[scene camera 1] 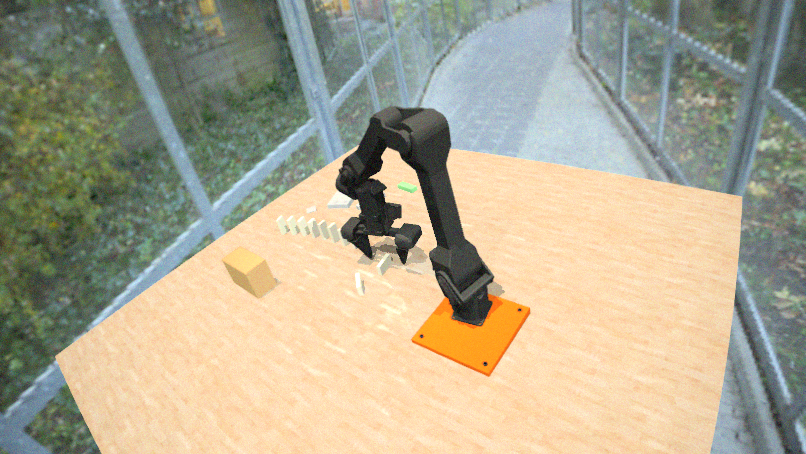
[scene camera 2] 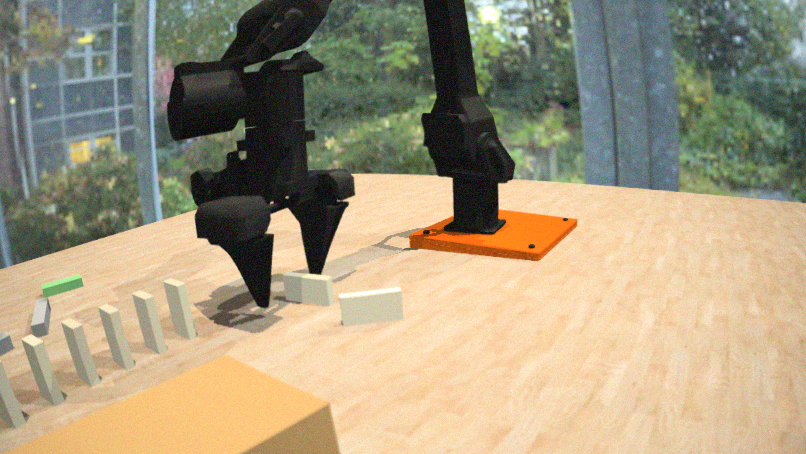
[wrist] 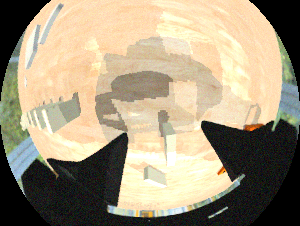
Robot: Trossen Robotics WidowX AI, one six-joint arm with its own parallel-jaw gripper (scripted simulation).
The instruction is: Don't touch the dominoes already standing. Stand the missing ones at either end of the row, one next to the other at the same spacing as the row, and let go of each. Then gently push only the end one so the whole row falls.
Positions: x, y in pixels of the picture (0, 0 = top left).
Labels:
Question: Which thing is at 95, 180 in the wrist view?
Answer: My gripper.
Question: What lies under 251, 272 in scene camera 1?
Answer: A tan box.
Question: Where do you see a cream domino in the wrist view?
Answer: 56, 116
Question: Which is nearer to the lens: the tan box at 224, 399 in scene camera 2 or the cream domino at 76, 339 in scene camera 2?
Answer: The tan box.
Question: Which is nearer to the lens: the tan box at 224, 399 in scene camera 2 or the cream domino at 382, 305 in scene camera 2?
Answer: The tan box.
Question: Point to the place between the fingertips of my gripper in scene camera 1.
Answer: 387, 260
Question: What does my gripper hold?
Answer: Nothing.

